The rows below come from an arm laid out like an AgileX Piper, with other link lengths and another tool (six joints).
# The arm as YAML. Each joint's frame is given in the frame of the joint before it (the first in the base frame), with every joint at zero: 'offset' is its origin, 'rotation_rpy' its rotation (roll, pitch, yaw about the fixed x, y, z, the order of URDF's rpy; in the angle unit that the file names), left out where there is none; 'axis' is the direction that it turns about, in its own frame. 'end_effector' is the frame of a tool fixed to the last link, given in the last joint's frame.
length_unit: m
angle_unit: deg
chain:
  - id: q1
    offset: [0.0, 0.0, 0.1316]
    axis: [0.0, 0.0, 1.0]
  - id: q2
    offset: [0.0, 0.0, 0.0]
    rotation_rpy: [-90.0, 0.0, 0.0]
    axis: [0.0, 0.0, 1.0]
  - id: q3
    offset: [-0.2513, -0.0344, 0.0]
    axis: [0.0, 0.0, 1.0]
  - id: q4
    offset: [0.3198, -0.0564, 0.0]
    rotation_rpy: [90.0, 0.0, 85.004]
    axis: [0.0, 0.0, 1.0]
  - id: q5
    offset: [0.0, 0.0, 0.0]
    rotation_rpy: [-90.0, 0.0, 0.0]
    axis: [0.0, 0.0, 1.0]
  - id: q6
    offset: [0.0, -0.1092, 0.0]
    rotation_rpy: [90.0, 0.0, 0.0]
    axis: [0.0, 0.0, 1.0]
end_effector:
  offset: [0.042, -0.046, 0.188]
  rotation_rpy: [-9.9, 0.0, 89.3]
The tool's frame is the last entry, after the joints.
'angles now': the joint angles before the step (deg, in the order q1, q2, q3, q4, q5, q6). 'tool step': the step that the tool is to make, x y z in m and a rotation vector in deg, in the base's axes. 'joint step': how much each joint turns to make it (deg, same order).
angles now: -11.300 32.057 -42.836 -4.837 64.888 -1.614
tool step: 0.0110 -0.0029 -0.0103 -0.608 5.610 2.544
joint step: 0.013 7.872 -3.542 0.299 0.817 -3.230
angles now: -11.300 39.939 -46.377 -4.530 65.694 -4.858
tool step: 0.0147 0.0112 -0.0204 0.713 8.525 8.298
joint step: 0.002 10.053 -4.684 3.893 2.767 -9.200
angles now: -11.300 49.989 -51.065 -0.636 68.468 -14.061
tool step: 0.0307 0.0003 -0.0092 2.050 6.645 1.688
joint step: 0.001 14.676 -10.340 1.423 2.585 -1.738
